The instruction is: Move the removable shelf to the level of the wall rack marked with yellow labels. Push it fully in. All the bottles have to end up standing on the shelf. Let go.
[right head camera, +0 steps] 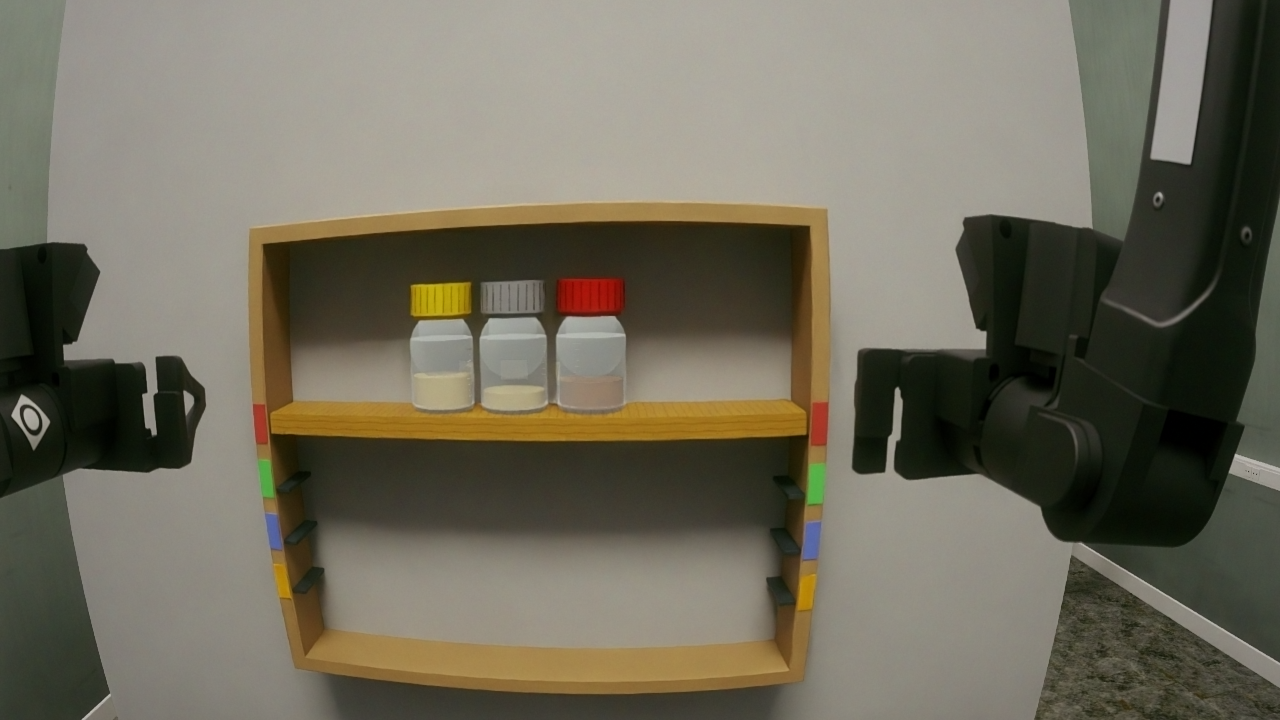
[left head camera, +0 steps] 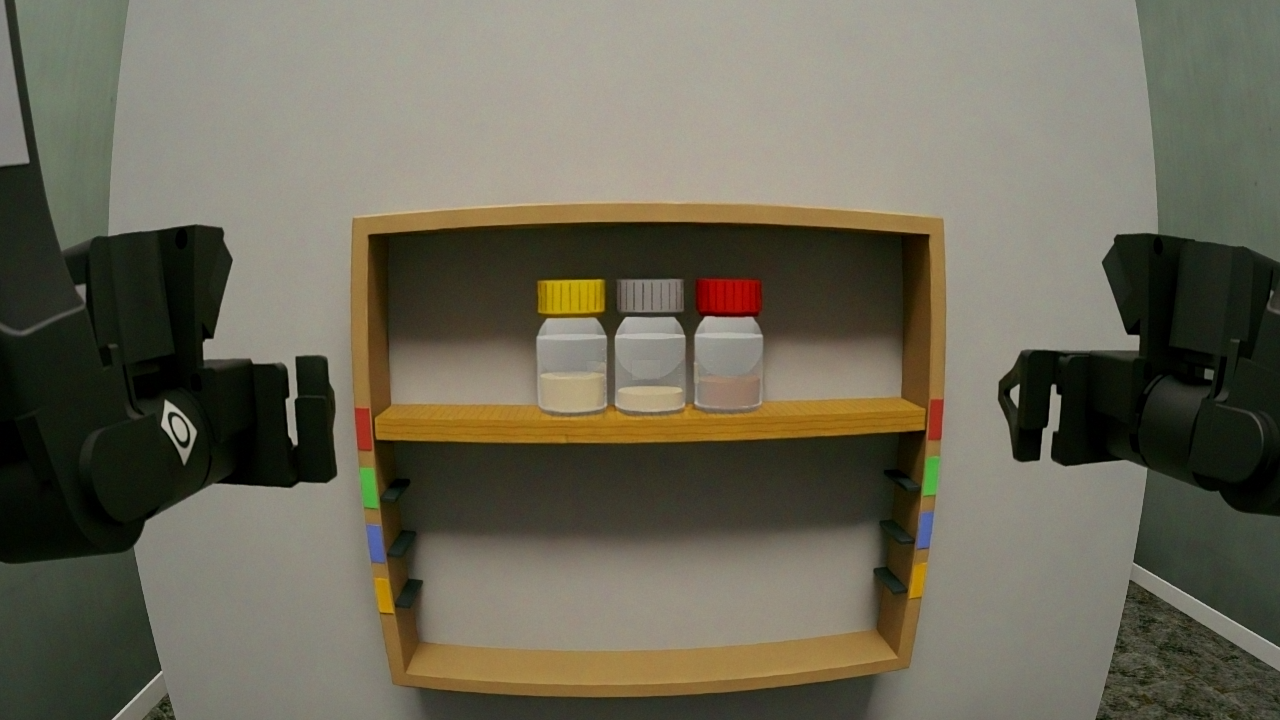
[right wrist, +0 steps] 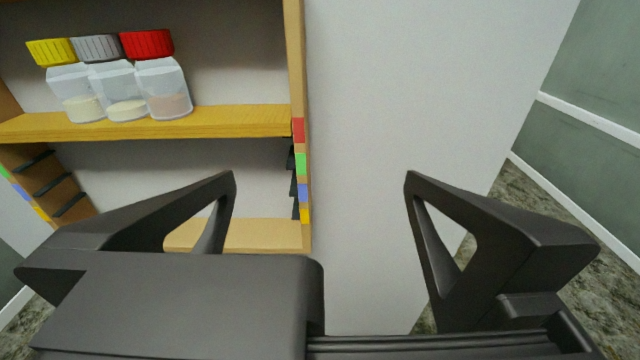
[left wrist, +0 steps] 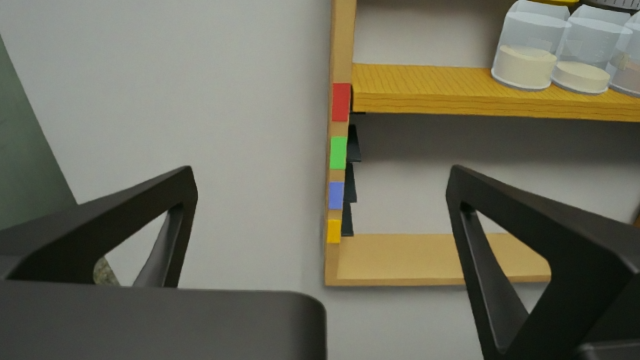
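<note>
The removable shelf (left head camera: pixel 644 431) (right head camera: pixel 537 428) (left wrist: pixel 425 102) (right wrist: pixel 225 131) sits level at the red labels of the wall rack (left head camera: pixel 644 213) (right head camera: pixel 537 214) (left wrist: pixel 344 40) (right wrist: pixel 295 60). On it stand upright a yellow-capped bottle (left head camera: pixel 571 358) (right head camera: pixel 441 358), a grey-capped bottle (left head camera: pixel 650 358) (right head camera: pixel 512 358) and a red-capped bottle (left head camera: pixel 729 358) (right head camera: pixel 590 358). The yellow labels (left head camera: pixel 384 594) (right head camera: pixel 806 591) (left wrist: pixel 333 231) mark the lowest supports. My left gripper (left wrist: pixel 321 179) is open and empty, left of the rack. My right gripper (right wrist: pixel 319 179) is open and empty, right of the rack. Neither touches the shelf.
Dark support ledges (left head camera: pixel 409 592) (right head camera: pixel 780 591) stick out inside both side posts at the green, blue and yellow labels. The rack's bottom board (left head camera: pixel 644 667) (right head camera: pixel 546 667) lies below them. The grey wall (left head camera: pixel 644 107) surrounds the rack.
</note>
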